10 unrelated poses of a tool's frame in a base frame.
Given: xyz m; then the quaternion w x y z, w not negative.
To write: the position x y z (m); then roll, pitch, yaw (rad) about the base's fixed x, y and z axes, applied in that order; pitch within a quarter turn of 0, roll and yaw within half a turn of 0. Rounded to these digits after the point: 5 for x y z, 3 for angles.
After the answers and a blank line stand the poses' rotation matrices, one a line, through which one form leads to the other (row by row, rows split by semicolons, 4 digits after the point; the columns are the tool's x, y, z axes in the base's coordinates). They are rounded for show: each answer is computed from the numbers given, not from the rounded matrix.
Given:
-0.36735 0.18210 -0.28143 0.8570 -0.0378 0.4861 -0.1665
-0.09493 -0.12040 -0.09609 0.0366 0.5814 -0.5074 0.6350
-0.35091 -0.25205 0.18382 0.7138 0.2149 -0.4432 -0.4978
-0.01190 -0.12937 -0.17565 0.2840 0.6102 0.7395 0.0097
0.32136 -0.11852 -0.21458 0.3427 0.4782 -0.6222 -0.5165
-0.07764 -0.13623 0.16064 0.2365 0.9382 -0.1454 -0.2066
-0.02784 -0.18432 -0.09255 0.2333 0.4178 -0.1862 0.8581
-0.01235 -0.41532 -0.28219 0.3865 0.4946 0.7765 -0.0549
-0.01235 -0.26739 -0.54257 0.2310 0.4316 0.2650 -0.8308
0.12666 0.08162 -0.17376 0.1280 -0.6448 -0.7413 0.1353
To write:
-0.36735 0.18210 -0.28143 -0.408 0.963 -0.599
-0.09493 -0.12040 -0.09609 -1.878 -0.887 -2.105
-0.35091 -0.25205 0.18382 0.968 -0.432 -1.448
-0.01190 -0.12937 -0.17565 2.735 0.420 1.674
0.32136 -0.11852 -0.21458 1.805 0.068 -1.884
-0.07764 -0.13623 0.16064 2.581 0.325 -0.402
-0.02784 -0.18432 -0.09255 -0.211 -0.934 2.717
-0.01235 -0.41532 -0.28219 2.738 0.714 1.855
-0.01235 -0.26739 -0.54257 -0.459 0.996 -2.852
0.12666 0.08162 -0.17376 -2.767 -0.015 1.707

0.4719 0.2487 0.8459; -0.3222 0.9417 -0.0971; -0.8207 -0.2267 0.5245
-0.3213 -0.6365 0.7012; -0.5435 -0.4824 -0.6869; 0.7755 -0.6018 -0.1909
0.1115 0.5202 -0.8467; -0.9012 0.4120 0.1345; 0.4188 0.7481 0.5147
-0.0940 0.8970 0.4319; 0.9080 0.2551 -0.3323; -0.4082 0.3610 -0.8385
-0.3078 -0.2411 -0.9204; -0.9491 0.0091 0.3150; -0.0675 0.9705 -0.2316
0.8723 -0.1751 -0.4564; -0.3706 -0.8458 -0.3837; -0.3189 0.5039 -0.8028
-0.5420 -0.5560 0.6302; 0.2448 -0.8218 -0.5145; 0.8039 -0.1246 0.5815
-0.2120 0.8106 0.5459; 0.7257 0.5047 -0.4676; -0.6546 0.2971 -0.6952
-0.5208 0.6125 -0.5947; -0.1551 -0.7529 -0.6397; -0.8395 -0.2409 0.4870
-0.1357 0.9214 -0.3643; 0.9906 0.1318 -0.0355; 0.0153 -0.3657 -0.9306

